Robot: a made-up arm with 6 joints. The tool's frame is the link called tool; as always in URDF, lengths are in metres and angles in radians. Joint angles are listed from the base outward.
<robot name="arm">
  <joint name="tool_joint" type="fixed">
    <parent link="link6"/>
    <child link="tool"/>
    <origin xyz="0 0 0"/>
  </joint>
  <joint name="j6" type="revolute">
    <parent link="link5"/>
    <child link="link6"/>
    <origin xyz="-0.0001 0.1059 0" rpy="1.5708 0 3.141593"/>
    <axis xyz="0 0 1"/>
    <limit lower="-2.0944" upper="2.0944"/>
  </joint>
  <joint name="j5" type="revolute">
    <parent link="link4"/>
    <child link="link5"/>
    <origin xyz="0 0 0" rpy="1.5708 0 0"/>
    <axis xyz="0 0 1"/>
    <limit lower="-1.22" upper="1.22"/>
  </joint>
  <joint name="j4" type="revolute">
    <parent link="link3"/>
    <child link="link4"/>
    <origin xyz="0.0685 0.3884 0" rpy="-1.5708 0 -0.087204"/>
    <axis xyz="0 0 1"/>
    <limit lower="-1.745" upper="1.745"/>
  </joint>
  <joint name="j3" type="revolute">
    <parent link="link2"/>
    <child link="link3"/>
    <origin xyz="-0.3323 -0.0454 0" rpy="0 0 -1.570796"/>
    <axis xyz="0 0 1"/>
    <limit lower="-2.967" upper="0"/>
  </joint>
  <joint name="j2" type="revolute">
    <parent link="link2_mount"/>
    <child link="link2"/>
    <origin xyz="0 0 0" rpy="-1.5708 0 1.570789"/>
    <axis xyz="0 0 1"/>
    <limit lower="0" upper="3.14"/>
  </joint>
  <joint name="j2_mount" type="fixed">
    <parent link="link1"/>
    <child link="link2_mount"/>
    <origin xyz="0 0 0"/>
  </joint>
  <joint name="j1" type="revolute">
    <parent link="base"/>
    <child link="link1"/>
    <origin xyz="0 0 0.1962" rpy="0 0 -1.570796"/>
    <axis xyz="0 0 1"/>
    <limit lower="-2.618" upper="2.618"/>
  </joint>
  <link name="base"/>
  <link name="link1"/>
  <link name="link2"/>
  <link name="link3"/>
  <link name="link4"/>
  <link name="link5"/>
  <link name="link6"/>
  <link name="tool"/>
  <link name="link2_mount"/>
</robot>
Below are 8 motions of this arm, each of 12 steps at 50 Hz.
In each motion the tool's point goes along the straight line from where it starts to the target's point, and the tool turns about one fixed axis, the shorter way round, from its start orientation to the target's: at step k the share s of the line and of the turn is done. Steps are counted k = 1, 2, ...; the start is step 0. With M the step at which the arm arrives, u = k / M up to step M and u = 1 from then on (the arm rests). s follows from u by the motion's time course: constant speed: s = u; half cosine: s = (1 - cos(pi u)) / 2; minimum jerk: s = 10 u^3 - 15 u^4 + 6 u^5.
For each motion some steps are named. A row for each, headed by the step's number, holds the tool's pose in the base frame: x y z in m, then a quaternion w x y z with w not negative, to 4 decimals.
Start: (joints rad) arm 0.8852 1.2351 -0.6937 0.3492 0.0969 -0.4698
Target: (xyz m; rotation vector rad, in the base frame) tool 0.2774 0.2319 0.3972 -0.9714 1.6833 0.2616
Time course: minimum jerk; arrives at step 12
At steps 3, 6, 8, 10, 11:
3: 0.2488 0.2980 0.3356 0.4614 -0.4264 0.7551 0.1874
6: 0.2614 0.2688 0.3628 0.5046 -0.4207 0.7381 0.1538
8: 0.2707 0.2474 0.3828 0.5351 -0.4156 0.7241 0.1290
10: 0.2763 0.2345 0.3948 0.5530 -0.4123 0.7150 0.1139
11: 0.2772 0.2323 0.3969 0.5561 -0.4116 0.7134 0.1113

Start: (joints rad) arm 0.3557 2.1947 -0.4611 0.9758 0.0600 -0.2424
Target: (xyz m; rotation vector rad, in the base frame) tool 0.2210 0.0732 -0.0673 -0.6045 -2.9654 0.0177
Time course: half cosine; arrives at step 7
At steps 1, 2, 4, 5, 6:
1: 0.2088 0.0825 -0.0605 0.0594 -0.1889 -0.9802 0.0070
2: 0.2106 0.0812 -0.0615 0.0592 -0.1904 -0.9799 0.0068
4: 0.2160 0.0770 -0.0645 0.0583 -0.1951 -0.9790 0.0063
5: 0.2186 0.0750 -0.0659 0.0579 -0.1973 -0.9786 0.0061
6: 0.2204 0.0737 -0.0669 0.0576 -0.1989 -0.9783 0.0059

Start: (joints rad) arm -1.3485 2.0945 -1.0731 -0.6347 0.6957 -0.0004
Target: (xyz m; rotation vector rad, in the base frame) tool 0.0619 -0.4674 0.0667 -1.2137 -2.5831 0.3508
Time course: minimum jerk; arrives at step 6
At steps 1, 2, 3, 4, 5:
1: 0.0644 -0.4683 0.0679 0.1420 -0.4017 -0.8949 0.1327
2: 0.0640 -0.4681 0.0677 0.1403 -0.4047 -0.8941 0.1305
3: 0.0632 -0.4679 0.0673 0.1375 -0.4097 -0.8928 0.1270
4: 0.0625 -0.4676 0.0670 0.1347 -0.4147 -0.8914 0.1235
5: 0.0620 -0.4674 0.0667 0.1330 -0.4177 -0.8905 0.1214

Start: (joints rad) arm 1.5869 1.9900 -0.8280 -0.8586 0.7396 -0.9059
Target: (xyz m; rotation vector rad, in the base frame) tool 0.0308 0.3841 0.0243 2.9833 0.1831 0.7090
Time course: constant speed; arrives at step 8
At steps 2, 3, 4, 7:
2: 0.0435 0.3892 0.0519 0.0264 0.9655 0.0403 0.2558
3: 0.0414 0.3884 0.0473 0.0278 0.9664 0.0436 0.2517
4: 0.0393 0.3875 0.0427 0.0292 0.9673 0.0468 0.2475
7: 0.0329 0.3850 0.0289 0.0335 0.9698 0.0564 0.2349

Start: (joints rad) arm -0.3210 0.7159 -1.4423 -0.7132 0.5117 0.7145
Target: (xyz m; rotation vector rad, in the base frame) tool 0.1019 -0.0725 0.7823 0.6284 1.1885 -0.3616
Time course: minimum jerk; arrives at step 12
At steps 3, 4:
3: 0.0995 -0.0692 0.7962 0.8040 0.2432 0.5085 -0.1896
4: 0.0998 -0.0696 0.7946 0.7998 0.2488 0.5132 -0.1870

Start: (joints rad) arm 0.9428 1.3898 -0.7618 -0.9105 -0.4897 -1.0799
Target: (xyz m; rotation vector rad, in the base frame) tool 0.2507 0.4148 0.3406 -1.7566 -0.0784 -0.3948
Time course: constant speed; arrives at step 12
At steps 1, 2, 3, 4, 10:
1: 0.2262 0.3786 0.3368 0.6102 -0.7757 -0.0153 -0.1605
2: 0.2284 0.3819 0.3372 0.6111 -0.7747 -0.0170 -0.1615
3: 0.2306 0.3852 0.3375 0.6121 -0.7737 -0.0187 -0.1625
4: 0.2329 0.3884 0.3379 0.6131 -0.7726 -0.0204 -0.1636
10: 0.2462 0.4082 0.3399 0.6189 -0.7663 -0.0307 -0.1697

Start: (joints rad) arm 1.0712 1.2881 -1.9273 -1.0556 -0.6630 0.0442
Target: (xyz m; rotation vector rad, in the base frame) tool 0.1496 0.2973 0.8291 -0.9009 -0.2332 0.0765
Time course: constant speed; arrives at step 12
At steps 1, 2, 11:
1: 0.0823 0.2612 0.8887 0.9225 -0.3469 -0.1022 0.1349
2: 0.0884 0.2645 0.8833 0.9205 -0.3551 -0.1032 0.1261
11: 0.1435 0.2940 0.8345 0.8963 -0.4266 -0.1116 0.0458

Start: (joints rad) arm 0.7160 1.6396 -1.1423 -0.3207 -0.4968 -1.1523
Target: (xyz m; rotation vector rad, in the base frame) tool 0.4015 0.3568 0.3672 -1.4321 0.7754 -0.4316
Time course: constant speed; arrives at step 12
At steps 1, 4, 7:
1: 0.4020 0.3696 0.4030 0.6965 -0.6270 0.2810 -0.2069
4: 0.4018 0.3661 0.3932 0.6884 -0.6293 0.2982 -0.2027
7: 0.4017 0.3626 0.3835 0.6801 -0.6314 0.3153 -0.1984

